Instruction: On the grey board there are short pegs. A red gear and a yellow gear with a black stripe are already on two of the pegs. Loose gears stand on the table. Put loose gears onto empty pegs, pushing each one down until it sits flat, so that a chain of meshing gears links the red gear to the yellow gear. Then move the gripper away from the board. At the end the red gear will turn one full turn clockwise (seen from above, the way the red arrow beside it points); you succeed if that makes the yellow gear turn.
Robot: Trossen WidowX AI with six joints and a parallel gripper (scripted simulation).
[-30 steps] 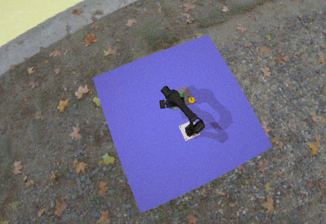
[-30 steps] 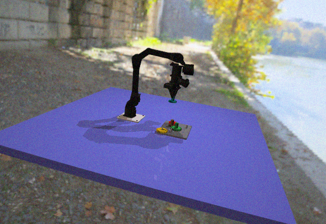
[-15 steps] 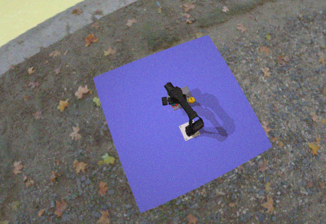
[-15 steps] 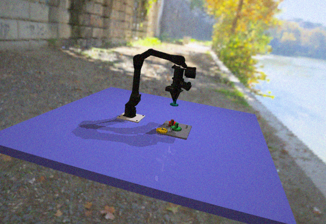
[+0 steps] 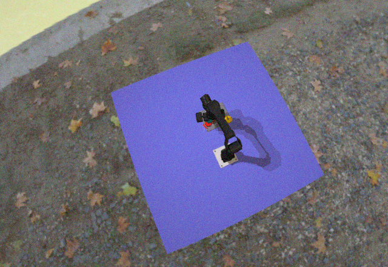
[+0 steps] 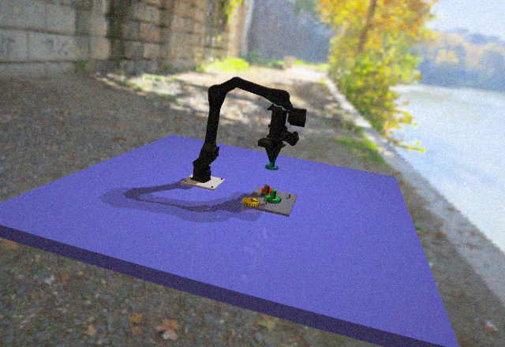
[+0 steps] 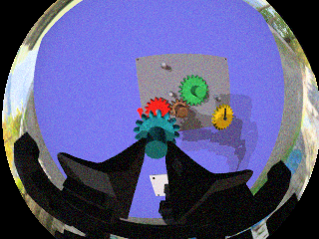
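Right now my gripper tip is 110 mm above the green gear, 70 mm to the left of it and 50 mm short of it. From my gripper tip the other things lie so: teal gear 10 mm below; then red gear 120 mm below; then brown gear 110 mm below, 40 mm to the right, 10 mm ahead.
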